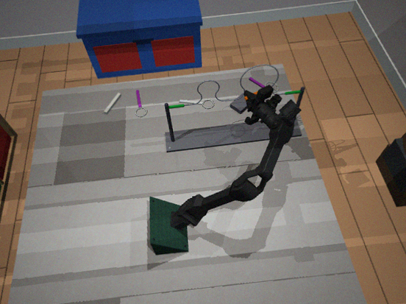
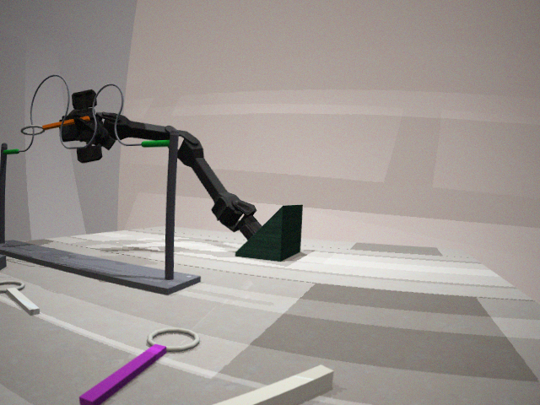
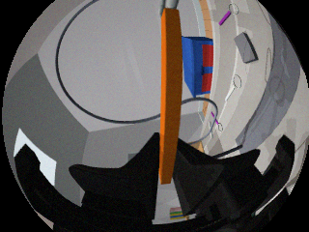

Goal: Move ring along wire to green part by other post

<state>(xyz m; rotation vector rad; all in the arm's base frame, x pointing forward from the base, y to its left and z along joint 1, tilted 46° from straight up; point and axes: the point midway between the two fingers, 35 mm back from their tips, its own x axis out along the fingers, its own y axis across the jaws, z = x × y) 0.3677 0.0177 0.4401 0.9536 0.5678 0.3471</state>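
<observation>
Right now the ring with orange handle is 20 mm ahead of my gripper tip, 80 mm to the right of it and 20 mm below it. From my gripper tip the other things lie so: white-handled ring (230 mm ahead, 190 mm to the left, 330 mm below); grey box (210 mm ahead, 20 mm to the right, 320 mm below); purple-handled ring (230 mm ahead, 500 mm to the left, 330 mm below).
</observation>
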